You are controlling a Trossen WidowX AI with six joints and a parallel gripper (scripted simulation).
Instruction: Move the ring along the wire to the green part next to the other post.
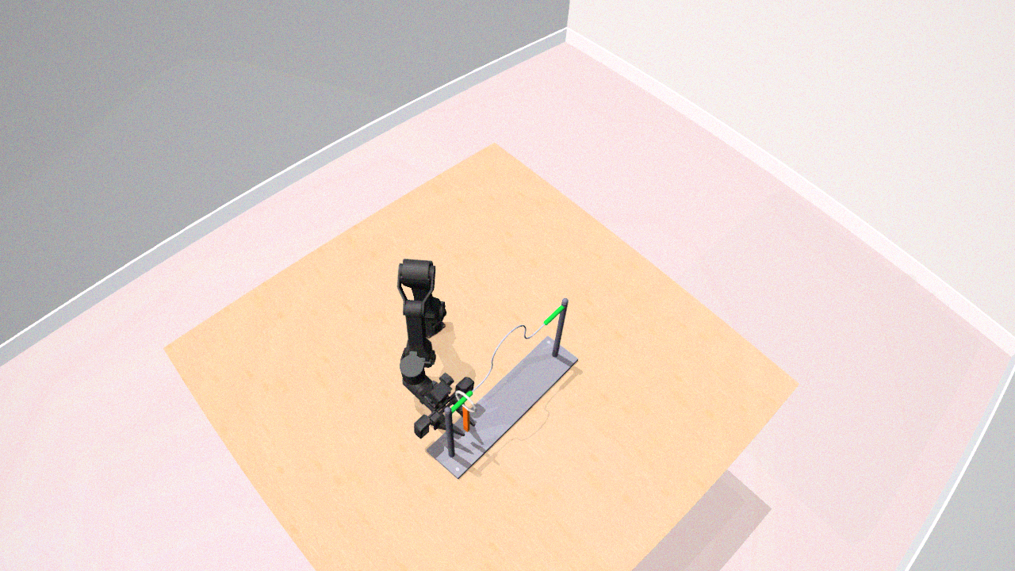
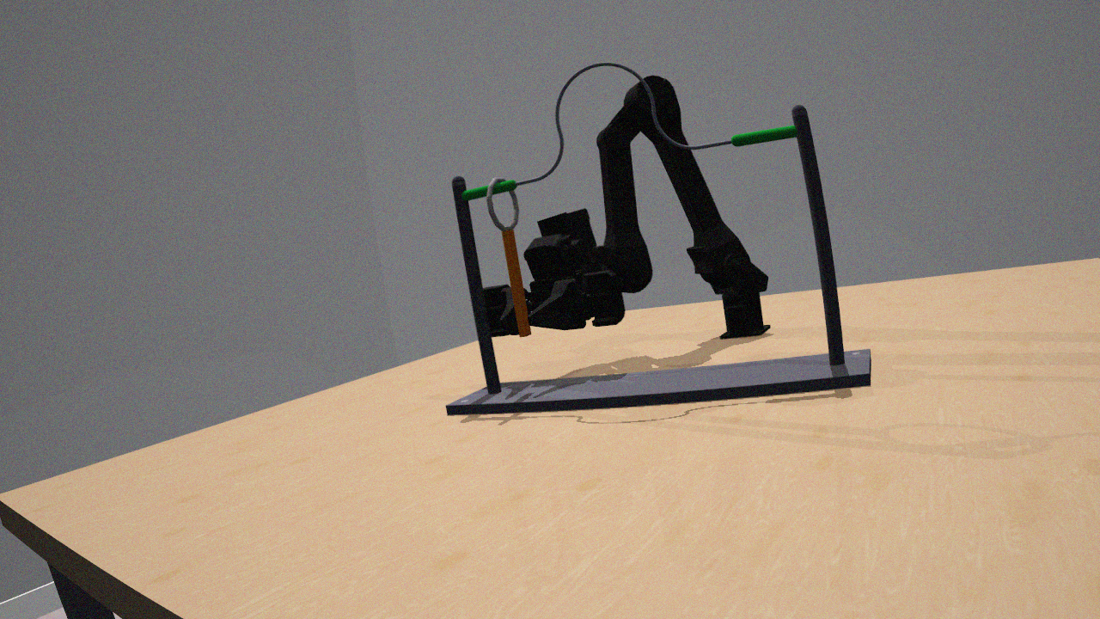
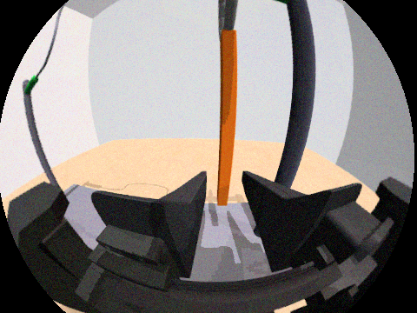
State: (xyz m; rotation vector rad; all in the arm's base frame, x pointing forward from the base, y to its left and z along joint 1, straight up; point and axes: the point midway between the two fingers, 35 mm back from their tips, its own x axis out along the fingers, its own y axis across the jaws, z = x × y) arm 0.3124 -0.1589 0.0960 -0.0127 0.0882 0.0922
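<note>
The ring with orange handle lies 1 cm behind my gripper tip and 9 cm above it.
</note>
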